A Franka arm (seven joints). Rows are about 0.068 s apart.
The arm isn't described. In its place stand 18 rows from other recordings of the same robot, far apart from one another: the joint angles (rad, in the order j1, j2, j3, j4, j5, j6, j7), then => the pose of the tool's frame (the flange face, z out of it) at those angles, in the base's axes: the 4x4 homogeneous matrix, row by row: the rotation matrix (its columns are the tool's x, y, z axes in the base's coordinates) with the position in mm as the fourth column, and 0 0 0 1 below.
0.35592, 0.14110, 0.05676, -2.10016, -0.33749, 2.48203, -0.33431 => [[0.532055 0.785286 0.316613 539.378], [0.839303 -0.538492 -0.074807 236.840], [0.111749 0.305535 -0.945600 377.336], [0 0 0 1]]
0.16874, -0.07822, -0.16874, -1.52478, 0.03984, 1.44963, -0.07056 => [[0.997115 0.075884 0.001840 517.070], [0.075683 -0.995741 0.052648 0.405], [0.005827 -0.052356 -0.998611 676.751], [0 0 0 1]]
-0.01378, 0.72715, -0.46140, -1.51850, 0.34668, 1.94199, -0.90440 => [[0.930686 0.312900 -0.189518 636.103], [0.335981 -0.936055 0.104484 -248.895], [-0.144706 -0.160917 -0.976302 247.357], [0 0 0 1]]
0.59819, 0.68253, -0.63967, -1.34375, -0.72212, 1.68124, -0.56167 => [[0.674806 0.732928 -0.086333 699.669], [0.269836 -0.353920 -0.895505 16.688], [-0.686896 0.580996 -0.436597 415.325], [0 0 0 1]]
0.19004, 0.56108, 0.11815, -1.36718, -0.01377, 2.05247, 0.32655 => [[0.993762 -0.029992 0.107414 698.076], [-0.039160 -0.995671 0.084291 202.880], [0.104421 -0.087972 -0.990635 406.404], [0 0 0 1]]
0.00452, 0.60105, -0.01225, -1.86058, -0.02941, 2.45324, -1.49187 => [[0.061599 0.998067 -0.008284 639.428], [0.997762 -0.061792 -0.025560 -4.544], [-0.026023 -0.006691 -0.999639 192.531], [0 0 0 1]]
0.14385, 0.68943, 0.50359, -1.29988, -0.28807, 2.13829, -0.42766 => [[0.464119 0.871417 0.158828 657.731], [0.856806 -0.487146 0.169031 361.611], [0.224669 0.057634 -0.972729 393.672], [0 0 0 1]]
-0.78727, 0.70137, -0.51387, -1.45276, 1.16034, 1.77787, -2.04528 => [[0.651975 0.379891 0.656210 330.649], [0.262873 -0.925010 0.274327 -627.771], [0.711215 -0.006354 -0.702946 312.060], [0 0 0 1]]
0.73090, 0.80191, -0.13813, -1.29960, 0.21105, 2.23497, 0.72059 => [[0.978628 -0.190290 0.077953 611.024], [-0.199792 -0.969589 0.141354 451.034], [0.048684 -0.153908 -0.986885 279.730], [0 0 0 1]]
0.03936, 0.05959, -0.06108, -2.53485, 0.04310, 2.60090, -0.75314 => [[0.768207 0.640159 0.007378 459.957], [0.639964 -0.768185 0.018388 -11.114], [0.017439 -0.009404 -0.999804 252.123], [0 0 0 1]]
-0.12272, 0.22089, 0.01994, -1.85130, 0.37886, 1.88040, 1.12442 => [[0.166355 -0.978670 -0.120543 594.334], [-0.906999 -0.199832 0.370703 -33.935], [-0.386884 0.047664 -0.920896 394.027], [0 0 0 1]]
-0.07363, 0.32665, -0.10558, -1.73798, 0.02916, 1.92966, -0.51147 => [[0.940218 0.314048 -0.131773 620.649], [0.318883 -0.947645 0.016802 -105.230], [-0.119598 -0.057818 -0.991137 379.573], [0 0 0 1]]
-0.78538, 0.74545, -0.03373, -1.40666, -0.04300, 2.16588, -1.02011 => [[0.972055 0.232514 -0.032361 501.322], [0.230737 -0.971691 -0.050776 -531.605], [-0.043251 0.041890 -0.998186 261.834], [0 0 0 1]]
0.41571, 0.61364, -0.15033, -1.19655, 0.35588, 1.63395, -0.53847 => [[0.715706 0.660871 -0.225866 668.398], [0.698231 -0.684224 0.210499 246.004], [-0.015430 -0.308362 -0.951144 418.744], [0 0 0 1]]
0.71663, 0.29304, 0.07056, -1.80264, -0.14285, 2.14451, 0.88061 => [[0.993836 -0.023938 0.108245 456.153], [-0.020545 -0.999265 -0.032358 444.981], [0.108940 0.029935 -0.993598 388.764], [0 0 0 1]]
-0.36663, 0.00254, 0.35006, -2.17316, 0.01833, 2.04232, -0.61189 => [[0.826554 0.547054 -0.132444 519.012], [0.553971 -0.832310 0.019389 -7.628], [-0.099627 -0.089396 -0.991001 380.612], [0 0 0 1]]
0.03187, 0.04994, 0.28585, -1.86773, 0.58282, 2.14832, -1.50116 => [[-0.012417 0.993184 0.115891 563.162], [0.842699 -0.051993 0.535868 206.391], [0.538241 0.104315 -0.836310 515.457], [0 0 0 1]]
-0.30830, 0.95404, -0.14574, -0.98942, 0.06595, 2.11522, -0.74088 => [[0.939742 0.311930 0.139942 737.143], [0.329130 -0.936181 -0.123440 -306.665], [0.092507 0.162062 -0.982435 299.104], [0 0 0 1]]
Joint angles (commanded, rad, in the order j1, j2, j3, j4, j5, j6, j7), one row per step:
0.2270, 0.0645, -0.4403, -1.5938, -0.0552, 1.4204, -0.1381
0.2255, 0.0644, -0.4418, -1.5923, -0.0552, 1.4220, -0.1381
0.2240, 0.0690, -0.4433, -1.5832, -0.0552, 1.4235, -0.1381
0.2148, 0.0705, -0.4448, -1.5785, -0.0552, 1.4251, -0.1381
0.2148, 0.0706, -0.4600, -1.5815, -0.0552, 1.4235, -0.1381
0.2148, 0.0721, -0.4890, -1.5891, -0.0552, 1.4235, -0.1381
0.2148, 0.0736, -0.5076, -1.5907, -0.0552, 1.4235, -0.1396
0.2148, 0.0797, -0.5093, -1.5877, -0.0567, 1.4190, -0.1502
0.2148, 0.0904, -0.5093, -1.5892, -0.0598, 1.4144, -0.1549
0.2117, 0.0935, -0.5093, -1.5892, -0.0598, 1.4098, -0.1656
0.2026, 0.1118, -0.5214, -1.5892, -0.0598, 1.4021, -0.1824
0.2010, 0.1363, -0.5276, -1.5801, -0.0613, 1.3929, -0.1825
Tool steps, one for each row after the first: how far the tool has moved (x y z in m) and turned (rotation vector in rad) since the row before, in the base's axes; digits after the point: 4 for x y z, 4 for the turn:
-0.0001, -0.0016, 0.0008, -0.0007, -0.0031, -0.0028
0.0016, -0.0014, 0.0019, -0.0034, -0.0059, -0.0026
-0.0004, -0.0057, 0.0015, -0.0018, -0.0047, -0.0104
-0.0024, -0.0079, -0.0012, 0.0000, 0.0043, -0.0154
-0.0044, -0.0149, -0.0036, -0.0004, 0.0084, -0.0292
-0.0027, -0.0095, -0.0011, -0.0008, 0.0027, -0.0172
0.0008, -0.0006, -0.0018, 0.0002, 0.0080, 0.0084
0.0016, 0.0003, -0.0061, -0.0023, 0.0173, 0.0043
-0.0004, -0.0014, -0.0018, 0.0036, 0.0077, 0.0067
-0.0005, -0.0099, -0.0090, 0.0021, 0.0253, -0.0059
0.0034, -0.0028, -0.0082, -0.0071, 0.0244, -0.0080

